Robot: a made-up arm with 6 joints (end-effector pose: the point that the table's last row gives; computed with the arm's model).
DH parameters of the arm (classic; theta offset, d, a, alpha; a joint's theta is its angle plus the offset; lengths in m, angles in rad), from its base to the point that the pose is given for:
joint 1: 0 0.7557 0.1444 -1.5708
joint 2: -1.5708 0 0.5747 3.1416
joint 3: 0 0 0.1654 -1.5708
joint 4: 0 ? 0 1.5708
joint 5: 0 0 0 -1.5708
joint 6: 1.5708 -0.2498 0 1.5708
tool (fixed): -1.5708 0 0 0
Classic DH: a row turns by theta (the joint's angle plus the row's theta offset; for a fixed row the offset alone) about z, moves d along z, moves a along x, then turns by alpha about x.
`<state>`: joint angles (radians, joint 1 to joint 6).
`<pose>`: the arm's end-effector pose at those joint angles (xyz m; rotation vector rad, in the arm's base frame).
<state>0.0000 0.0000 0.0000 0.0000 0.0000 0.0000</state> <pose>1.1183 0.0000 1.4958 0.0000 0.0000 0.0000</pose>
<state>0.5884 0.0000 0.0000 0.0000 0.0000 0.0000</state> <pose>0.9302 0.6207 1.4958 0.0000 0.0000 0.5884</pose>
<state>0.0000 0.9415 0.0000 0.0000 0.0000 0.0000</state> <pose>1.3159 0.0000 0.4040 0.0000 0.9415 0.0000</pose>
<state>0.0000 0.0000 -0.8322 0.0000 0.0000 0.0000</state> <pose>0.9224 0.0000 0.7216 0.0000 0.8322 0.0000</pose>
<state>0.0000 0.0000 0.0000 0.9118 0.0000 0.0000</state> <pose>1.1183 0.0000 1.4958 -0.9118 0.0000 0.0000</pose>
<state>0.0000 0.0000 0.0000 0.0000 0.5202 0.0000</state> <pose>1.0853 0.0000 1.6200 0.0000 -0.5202 0.0000</pose>
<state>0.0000 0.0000 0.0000 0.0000 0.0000 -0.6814</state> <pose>1.1183 0.0000 1.4958 0.6814 0.0000 0.0000</pose>
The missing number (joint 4, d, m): -0.7241
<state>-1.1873 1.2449 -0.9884 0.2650 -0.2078 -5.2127</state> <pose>0.0564 -0.1760 0.1049 0.5302 1.7817 0.7866</pose>
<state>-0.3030 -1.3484 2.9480 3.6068 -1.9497 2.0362</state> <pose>-0.2843 0.1979 0.1540 1.2860 0.0793 0.1107</pose>
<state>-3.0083 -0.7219 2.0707 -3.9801 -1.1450 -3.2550</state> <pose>1.0889 0.3167 1.1716 -2.1148 -0.8155 1.0283</pose>
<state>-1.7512 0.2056 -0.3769 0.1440 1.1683 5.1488</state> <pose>-0.1764 -1.1513 1.1942 0.3135 -1.1213 -1.1389</pose>
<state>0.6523 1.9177 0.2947 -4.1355 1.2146 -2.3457</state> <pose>0.4214 0.5688 -0.2518 0.2509 2.5482 0.9235</pose>
